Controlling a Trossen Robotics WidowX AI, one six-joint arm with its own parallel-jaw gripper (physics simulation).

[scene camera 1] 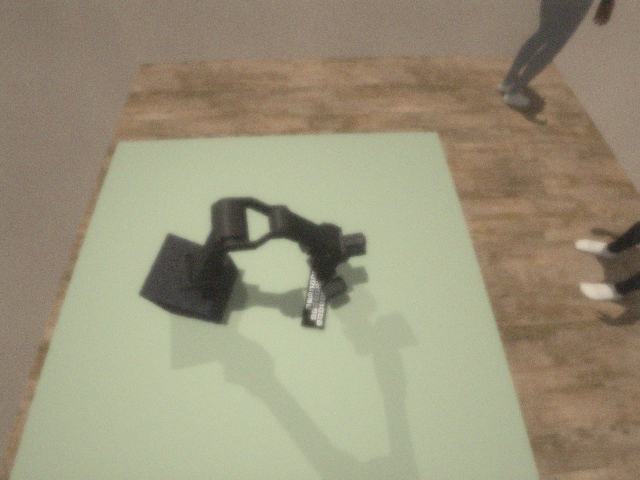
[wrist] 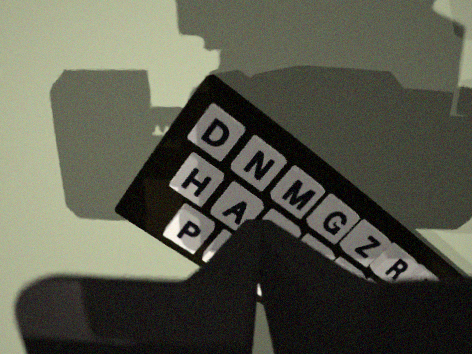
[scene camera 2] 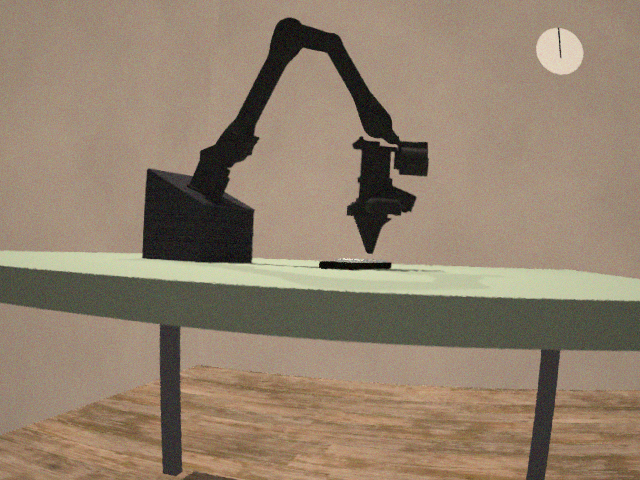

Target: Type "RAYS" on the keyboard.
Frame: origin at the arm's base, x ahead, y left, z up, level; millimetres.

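Seen in the pictures: gripper, fingertip midpoint: [scene camera 1: 320, 275] [wrist: 256, 232] [scene camera 2: 369, 253]; arm's base, link origin: [scene camera 1: 192, 277] [scene camera 2: 204, 191].
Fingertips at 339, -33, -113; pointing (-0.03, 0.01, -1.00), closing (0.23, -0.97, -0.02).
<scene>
Pixels of each thing's top centre, then the offset from my fingertips to it, as dx, dy, dz.
- small black keyboard, top centre: [wrist: 350, 288] [scene camera 2: 358, 259] [scene camera 1: 317, 293] -22, -49, -11
- D key, top centre: [wrist: 215, 133] +27, +22, -11
- R key, top centre: [wrist: 396, 269] -8, -64, -11
A small black keyboard [scene camera 1: 306, 323] [scene camera 2: 355, 265] [wrist: 161, 167] with light grey keys lies flat on the green table. In the wrist view the D key [wrist: 216, 132], N, M, G, Z and R key [wrist: 396, 269] run along its upper row. The A key [wrist: 235, 207] stands between H and a key mostly covered by the fingers. No Y or S letter shows; several keys are hidden behind the fingers. My gripper [scene camera 2: 369, 251] [wrist: 256, 232] is shut and empty, pointing down with its tips a little above the keyboard. In scene camera 1 the arm hides its tips.
The green table [scene camera 1: 279, 160] [scene camera 2: 310, 315] bears the dark arm base [scene camera 1: 170, 273] [scene camera 2: 196, 232] left of the keyboard. The arm's shadows fall across the table and around the keyboard. Parts of people's legs [scene camera 1: 547, 46] show on the wooden floor beyond the table in scene camera 1.
</scene>
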